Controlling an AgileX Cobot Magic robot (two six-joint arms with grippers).
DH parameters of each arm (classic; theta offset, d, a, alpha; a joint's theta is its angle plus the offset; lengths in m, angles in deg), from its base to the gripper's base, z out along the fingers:
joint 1: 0 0.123 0 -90
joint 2: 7.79 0 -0.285 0
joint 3: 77.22 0 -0.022 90
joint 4: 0 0.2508 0 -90
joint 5: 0 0 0.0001 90
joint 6: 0 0.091 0 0
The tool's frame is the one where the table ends.
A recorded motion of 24 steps. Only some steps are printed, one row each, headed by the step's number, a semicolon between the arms.
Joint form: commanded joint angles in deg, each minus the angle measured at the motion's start. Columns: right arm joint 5, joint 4, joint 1, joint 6, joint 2, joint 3; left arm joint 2, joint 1, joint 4, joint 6, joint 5, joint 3.
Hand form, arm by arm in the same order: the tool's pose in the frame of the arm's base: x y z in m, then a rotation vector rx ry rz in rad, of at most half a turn. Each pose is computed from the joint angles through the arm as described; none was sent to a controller.
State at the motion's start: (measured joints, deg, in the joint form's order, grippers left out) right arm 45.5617 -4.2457 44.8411 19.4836 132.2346 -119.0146; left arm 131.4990 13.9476 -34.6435 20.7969 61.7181 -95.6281
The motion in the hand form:
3: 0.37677 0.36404 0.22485 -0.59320 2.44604 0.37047; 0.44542 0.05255 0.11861 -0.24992 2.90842 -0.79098
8: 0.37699 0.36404 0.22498 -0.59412 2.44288 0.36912; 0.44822 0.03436 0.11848 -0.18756 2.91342 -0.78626
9: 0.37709 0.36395 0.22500 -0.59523 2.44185 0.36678; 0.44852 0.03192 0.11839 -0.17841 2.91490 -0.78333
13: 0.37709 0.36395 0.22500 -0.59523 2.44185 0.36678; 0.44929 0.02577 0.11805 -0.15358 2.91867 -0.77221
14: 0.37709 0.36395 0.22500 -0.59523 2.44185 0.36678; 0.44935 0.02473 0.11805 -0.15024 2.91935 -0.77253
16: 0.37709 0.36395 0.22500 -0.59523 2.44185 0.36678; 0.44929 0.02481 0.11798 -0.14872 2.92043 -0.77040
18: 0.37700 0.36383 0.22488 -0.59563 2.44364 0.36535; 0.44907 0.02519 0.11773 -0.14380 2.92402 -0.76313
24: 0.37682 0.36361 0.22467 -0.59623 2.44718 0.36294; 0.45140 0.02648 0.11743 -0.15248 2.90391 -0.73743
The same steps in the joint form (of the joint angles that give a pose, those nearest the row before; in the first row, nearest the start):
3: -0.95 -0.74 -0.22 0.23 -0.53 -0.07; 0.17 -1.23 -1.28 0.58 -0.59 0.30
8: -1.07 -0.88 -0.22 0.23 -0.53 -0.07; 0.17 -3.63 -1.28 0.82 -1.30 0.30
9: -1.07 -1.01 -0.22 0.23 -0.53 -0.08; 0.17 -3.97 -1.18 0.82 -1.42 0.30
13: -1.07 -1.01 -0.22 0.23 -0.53 -0.08; 0.17 -4.84 -0.79 0.82 -1.81 0.30
14: -1.07 -1.01 -0.22 0.23 -0.53 -0.08; 0.17 -4.97 -0.79 0.82 -1.82 0.30
16: -1.07 -1.01 -0.22 0.23 -0.53 -0.08; 0.17 -4.98 -0.68 0.82 -1.82 0.30
18: -0.95 -1.02 -0.22 0.23 -0.53 -0.08; 0.17 -4.98 -0.32 0.83 -1.82 0.31
24: -0.73 -1.02 -0.22 0.23 -0.53 -0.07; 0.17 -4.98 -0.21 0.82 -3.50 0.30

